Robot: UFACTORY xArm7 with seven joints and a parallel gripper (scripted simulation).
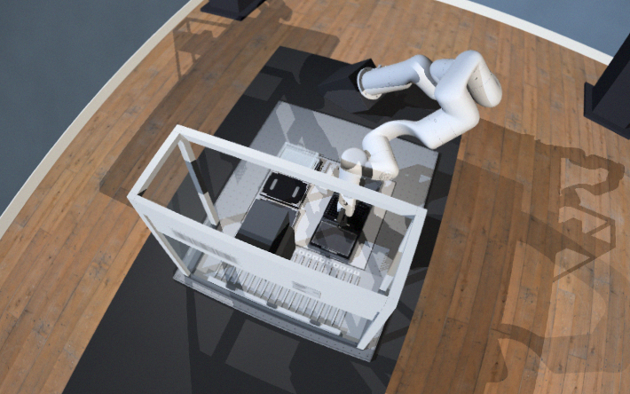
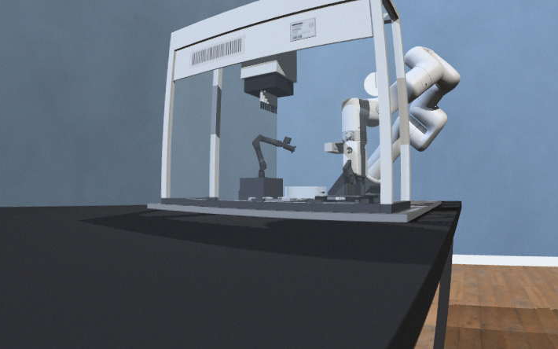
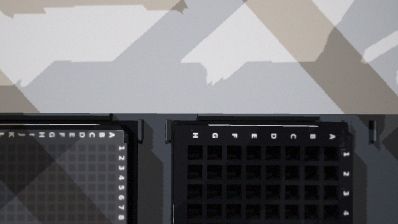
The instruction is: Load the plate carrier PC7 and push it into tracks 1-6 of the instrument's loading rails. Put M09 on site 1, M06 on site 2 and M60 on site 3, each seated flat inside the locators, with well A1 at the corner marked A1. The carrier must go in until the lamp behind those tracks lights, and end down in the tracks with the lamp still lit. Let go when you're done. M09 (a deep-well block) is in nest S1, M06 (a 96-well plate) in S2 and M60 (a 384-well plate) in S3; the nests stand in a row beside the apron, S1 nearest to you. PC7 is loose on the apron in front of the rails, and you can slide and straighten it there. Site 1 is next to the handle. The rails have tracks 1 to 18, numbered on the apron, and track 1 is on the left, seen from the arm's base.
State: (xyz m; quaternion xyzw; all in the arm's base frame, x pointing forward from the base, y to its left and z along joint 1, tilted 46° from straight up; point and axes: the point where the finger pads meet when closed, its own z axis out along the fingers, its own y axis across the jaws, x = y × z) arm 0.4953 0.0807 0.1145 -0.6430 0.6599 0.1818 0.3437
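Right now the dark plate carrier PC7 is 1 cm behind my hand and 1 cm below it. Round my hand: corner post (37 cm ahead, 23 cm to the left, 22 cm above); white deep-well block M09 (10 cm behind, 23 cm to the right).
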